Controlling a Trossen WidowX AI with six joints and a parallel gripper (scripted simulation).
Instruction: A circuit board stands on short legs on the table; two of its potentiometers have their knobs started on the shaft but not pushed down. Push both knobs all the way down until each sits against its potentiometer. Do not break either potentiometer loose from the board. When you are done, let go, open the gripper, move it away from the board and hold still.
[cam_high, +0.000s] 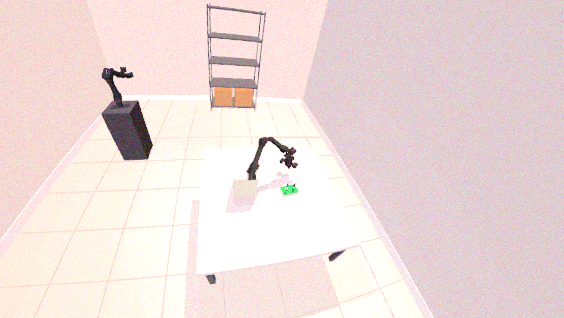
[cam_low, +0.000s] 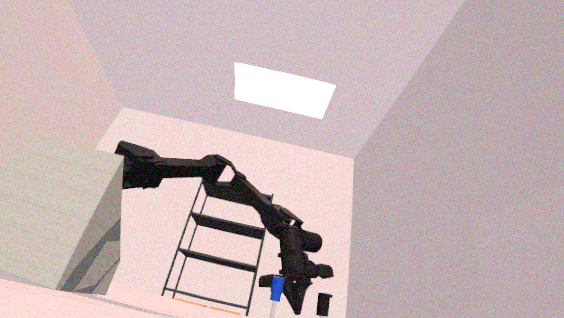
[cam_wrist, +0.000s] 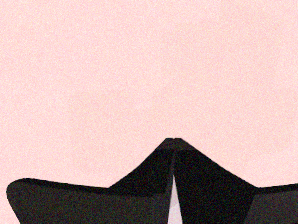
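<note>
The blue knob lies 240 mm to the right of my gripper tip, 90 mm behind it and 40 mm above it. The rest, counted from my gripper tip: black knob 240 mm to the right, 20 mm behind, 20 mm above.
</note>
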